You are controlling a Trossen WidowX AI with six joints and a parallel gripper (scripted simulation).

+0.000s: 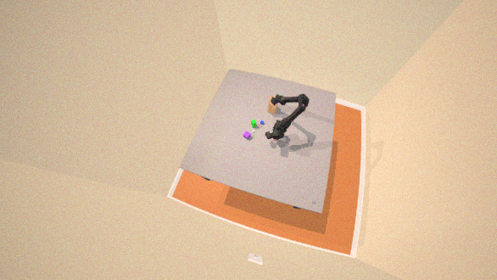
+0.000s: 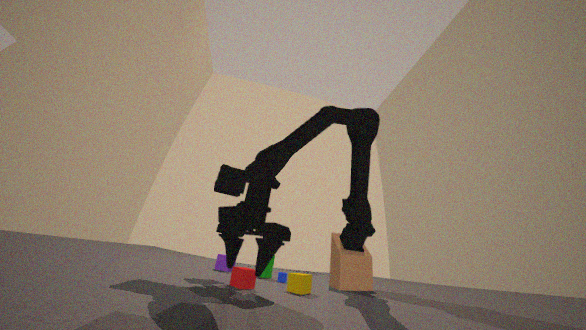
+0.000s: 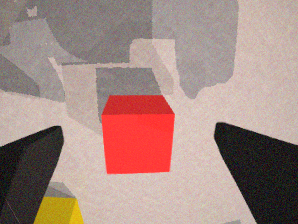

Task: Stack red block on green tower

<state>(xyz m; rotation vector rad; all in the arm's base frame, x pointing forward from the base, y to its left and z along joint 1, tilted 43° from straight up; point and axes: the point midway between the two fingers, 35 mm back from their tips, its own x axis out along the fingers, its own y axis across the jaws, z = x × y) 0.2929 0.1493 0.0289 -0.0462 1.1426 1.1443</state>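
The red block lies 10 mm below my gripper tip. Round my gripper tip: tiny white piece (210 mm to the right, 20 mm below, 20 mm ahead); then yellow block (130 mm behind, 20 mm to the right, 10 mm below); then blue block (170 mm to the right, 100 mm behind, 20 mm below).
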